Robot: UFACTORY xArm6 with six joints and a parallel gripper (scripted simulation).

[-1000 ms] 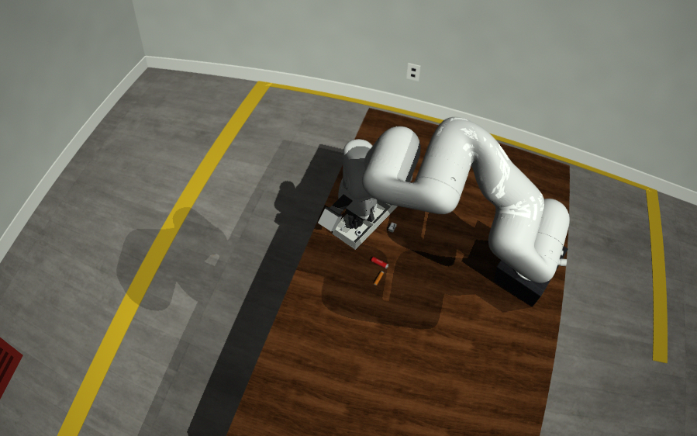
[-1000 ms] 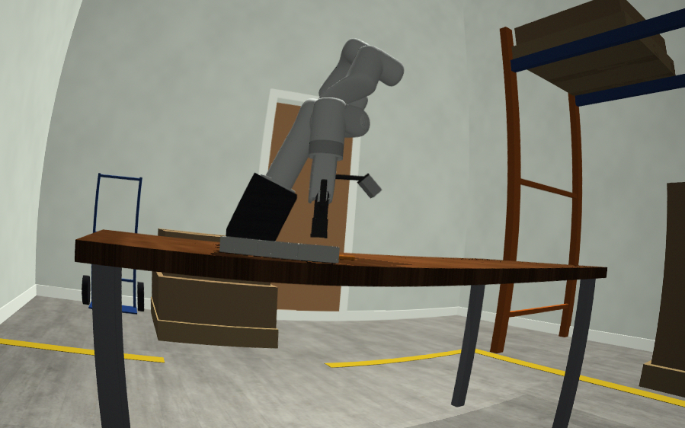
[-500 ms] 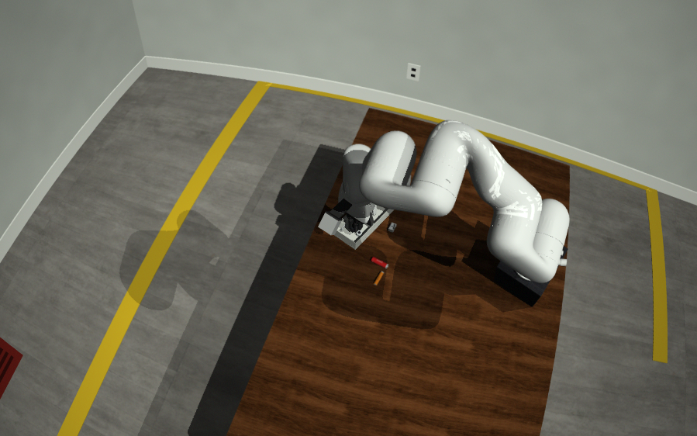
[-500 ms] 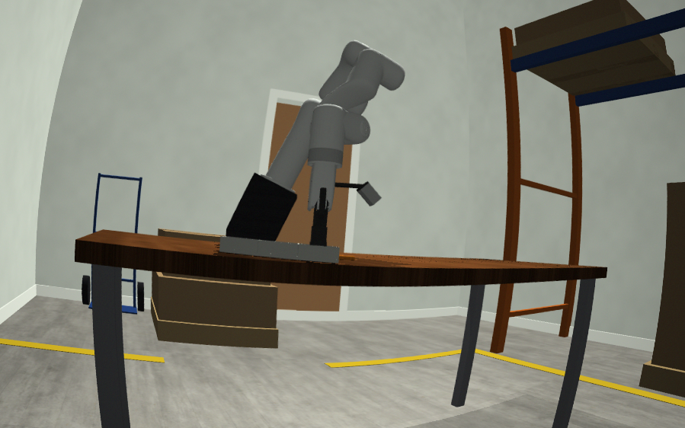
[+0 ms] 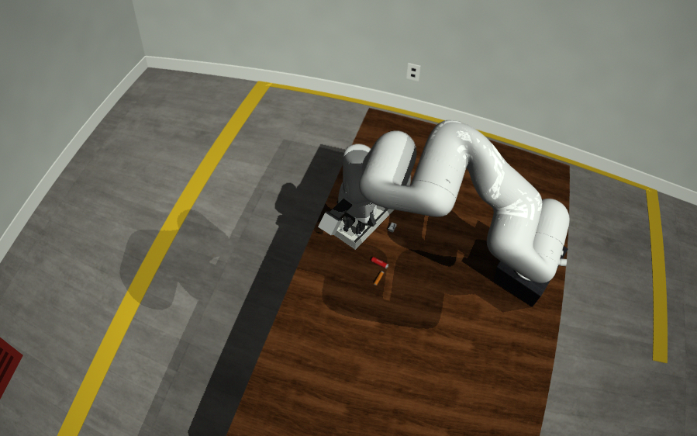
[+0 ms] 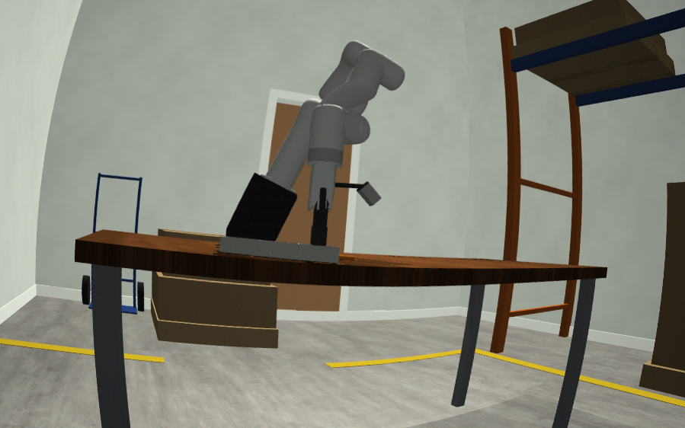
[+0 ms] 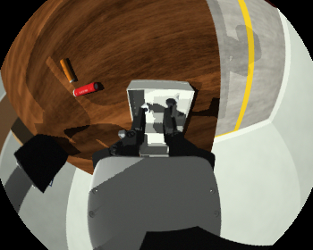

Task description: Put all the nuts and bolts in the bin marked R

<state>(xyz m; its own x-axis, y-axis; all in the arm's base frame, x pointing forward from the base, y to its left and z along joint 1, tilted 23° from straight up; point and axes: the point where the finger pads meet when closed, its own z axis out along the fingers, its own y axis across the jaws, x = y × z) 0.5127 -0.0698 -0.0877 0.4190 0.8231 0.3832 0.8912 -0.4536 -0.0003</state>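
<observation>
My hand is 4 cm above the nut and 1 cm past it. Also, from my hand: dark bolt: 4 cm below, 2 cm ahead, 1 cm to the right; then long grey bin: 8 cm to the right, 4 cm below, 3 cm behind; then silver bolt: 4 cm below, 4 cm ahead, 1 cm to the right.
</observation>
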